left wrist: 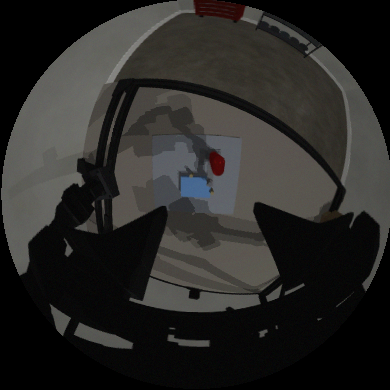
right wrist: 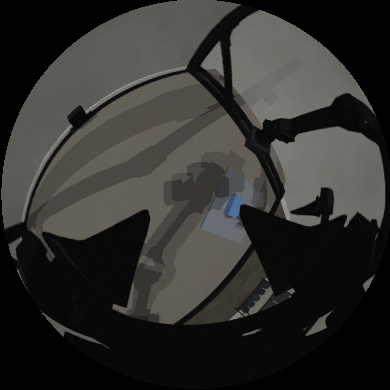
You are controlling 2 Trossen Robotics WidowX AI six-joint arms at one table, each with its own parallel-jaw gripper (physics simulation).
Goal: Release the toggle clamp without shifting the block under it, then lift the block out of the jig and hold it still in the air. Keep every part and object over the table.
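Pixels of known places: left gripper, between the fingertips: (left wrist: 210,208); right gripper, between the fingertips: (left wrist: 221,309) (right wrist: 194,212); left arm's base, origin of its link: (left wrist: 95,186) (right wrist: 261,138).
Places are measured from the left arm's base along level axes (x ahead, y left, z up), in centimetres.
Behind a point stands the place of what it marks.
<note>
A blue block (left wrist: 195,187) @[x 29.8, y -4.7, z -1.5 cm] (right wrist: 234,206) @[x 29.7, y -5.5, z -1.5 cm] sits on the grey-blue jig plate (left wrist: 227,200) @[x 37.5, y -9.7, z -3.8 cm] (right wrist: 212,225) @[x 37.3, y -9.9, z -3.8 cm], with small brass-coloured pins at its edges. The toggle clamp's red handle (left wrist: 217,164) @[x 33.5, y 1.0, z 13.2 cm] shows short and steep beside the block in the left wrist view; its dark metal parts are hard to make out, and whether its pad touches the block is unclear. My left gripper (left wrist: 210,208) @[x 32.4, y -2.7, z 14.7 cm] is open and empty, above the table, with the block and handle beyond its fingertips. My right gripper (right wrist: 194,212) @[x 33.5, y -26.8, z 15.9 cm] is open and empty, farther off; its right fingertip borders the block in view.
A black frame bar (left wrist: 240,102) @[x 42.8, y 14.7, z -2.6 cm] (right wrist: 235,112) @[x -4.3, y -13.8, z -2.0 cm] runs around the table. A dark boxy part is mounted on it at the left in the left wrist view. A red cabinet (left wrist: 219,9) and a dark rack stand beyond the table. The left arm shows at the right wrist view's right side.
</note>
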